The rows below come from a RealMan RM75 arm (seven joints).
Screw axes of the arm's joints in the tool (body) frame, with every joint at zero. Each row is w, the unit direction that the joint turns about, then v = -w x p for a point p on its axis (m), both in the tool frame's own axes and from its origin. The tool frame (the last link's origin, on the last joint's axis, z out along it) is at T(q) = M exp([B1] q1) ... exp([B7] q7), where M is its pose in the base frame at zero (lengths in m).
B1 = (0, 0, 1, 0.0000, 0.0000, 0.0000)
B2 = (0, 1, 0, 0.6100, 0.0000, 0.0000)
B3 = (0, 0, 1, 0.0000, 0.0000, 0.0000)
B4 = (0, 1, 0, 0.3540, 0.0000, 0.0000)
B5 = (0, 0, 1, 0.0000, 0.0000, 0.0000)
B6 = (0, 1, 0, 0.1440, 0.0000, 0.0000)
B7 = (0, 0, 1, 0.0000, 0.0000, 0.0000)
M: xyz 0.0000 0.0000 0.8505 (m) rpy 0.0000 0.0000 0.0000 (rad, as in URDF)
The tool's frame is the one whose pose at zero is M.
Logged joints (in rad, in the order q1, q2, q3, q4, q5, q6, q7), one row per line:
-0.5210, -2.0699, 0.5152, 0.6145, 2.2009, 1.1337, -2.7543
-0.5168, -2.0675, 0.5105, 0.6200, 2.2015, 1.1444, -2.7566
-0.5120, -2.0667, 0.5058, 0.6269, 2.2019, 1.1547, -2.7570
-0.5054, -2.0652, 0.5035, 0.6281, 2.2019, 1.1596, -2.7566
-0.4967, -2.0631, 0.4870, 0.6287, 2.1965, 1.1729, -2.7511
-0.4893, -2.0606, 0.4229, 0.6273, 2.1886, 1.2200, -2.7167
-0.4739, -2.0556, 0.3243, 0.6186, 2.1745, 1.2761, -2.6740
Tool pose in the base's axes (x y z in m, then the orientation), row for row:
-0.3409, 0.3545, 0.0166, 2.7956, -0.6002, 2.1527
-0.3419, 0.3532, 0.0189, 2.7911, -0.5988, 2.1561
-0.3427, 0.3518, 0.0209, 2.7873, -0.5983, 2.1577
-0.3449, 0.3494, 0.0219, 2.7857, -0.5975, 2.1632
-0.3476, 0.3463, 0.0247, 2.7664, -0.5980, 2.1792
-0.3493, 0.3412, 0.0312, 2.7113, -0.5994, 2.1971
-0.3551, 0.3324, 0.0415, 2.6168, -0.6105, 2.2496
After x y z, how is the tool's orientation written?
As angles about the fixed x, y, z axes (roll, pitch, yaw), in radians.
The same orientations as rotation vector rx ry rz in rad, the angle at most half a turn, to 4 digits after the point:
-1.3898, -2.2746, -0.8003
-1.3879, -2.2773, -0.8043
-1.3878, -2.2783, -0.8083
-1.3818, -2.2818, -0.8083
-1.3700, -2.2873, -0.8276
-1.3703, -2.2878, -0.8918
-1.3397, -2.2843, -0.9981

